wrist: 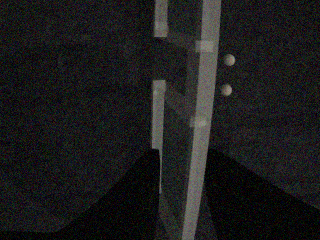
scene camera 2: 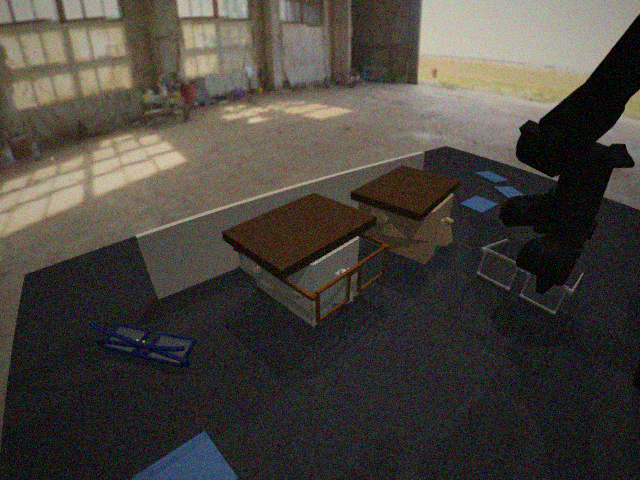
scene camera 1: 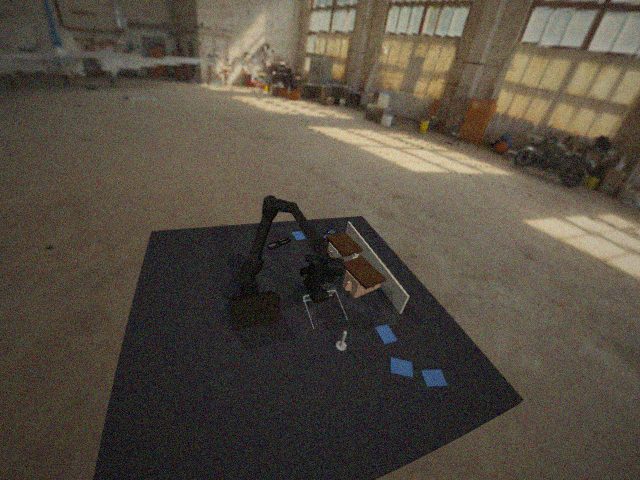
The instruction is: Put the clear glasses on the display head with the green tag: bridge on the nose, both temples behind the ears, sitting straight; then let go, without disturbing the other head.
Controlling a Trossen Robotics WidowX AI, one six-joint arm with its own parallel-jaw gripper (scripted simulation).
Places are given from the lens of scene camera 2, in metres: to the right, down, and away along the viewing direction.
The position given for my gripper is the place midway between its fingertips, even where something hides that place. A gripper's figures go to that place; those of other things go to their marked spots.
my gripper (scene camera 2: pixel 541 289): 0.32, 0.07, 0.42
tan head (scene camera 2: pixel 412 207): 0.13, -0.05, 0.47
